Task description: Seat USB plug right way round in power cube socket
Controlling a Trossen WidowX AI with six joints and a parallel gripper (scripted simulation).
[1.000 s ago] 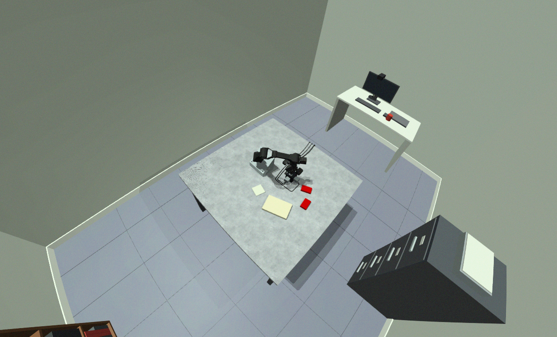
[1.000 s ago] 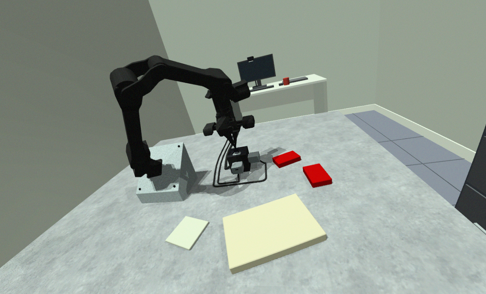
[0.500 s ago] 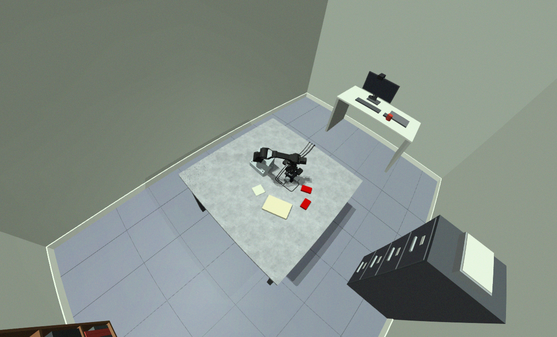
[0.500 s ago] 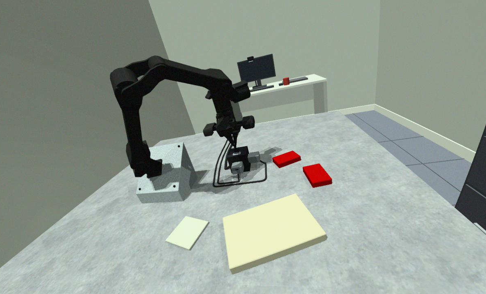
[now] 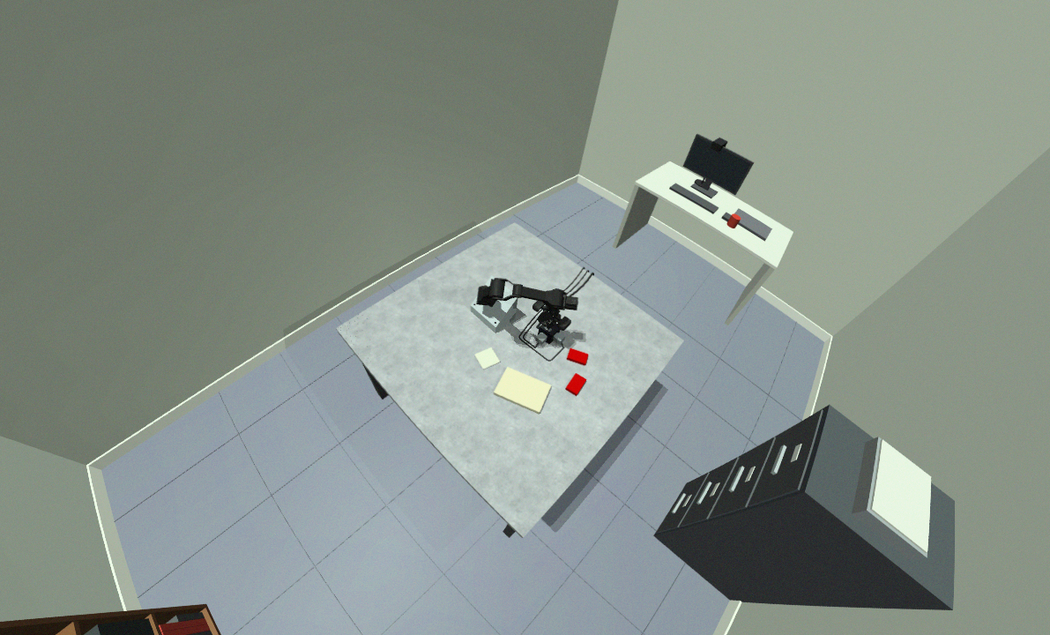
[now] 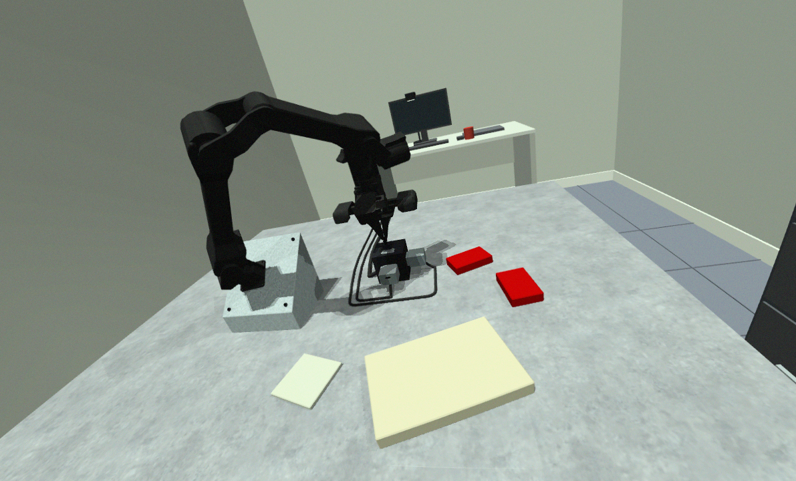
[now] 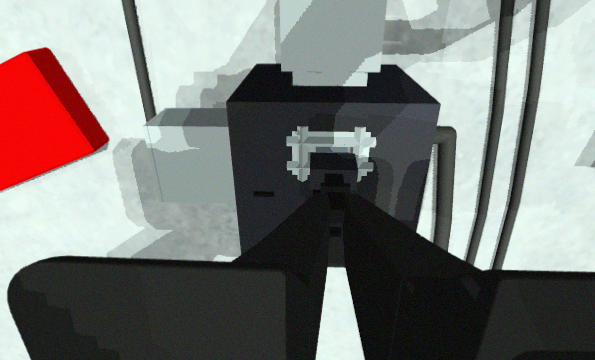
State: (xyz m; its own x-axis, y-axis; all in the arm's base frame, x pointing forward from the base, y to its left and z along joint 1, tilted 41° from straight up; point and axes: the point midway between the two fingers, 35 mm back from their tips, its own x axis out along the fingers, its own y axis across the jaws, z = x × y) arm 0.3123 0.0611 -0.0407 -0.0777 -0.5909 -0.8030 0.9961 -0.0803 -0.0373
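The dark USB plug is 2 cm below my gripper tip. From my gripper tip the other things lie so: cream pad 10 cm ahead, 31 cm to the right, 10 cm below.
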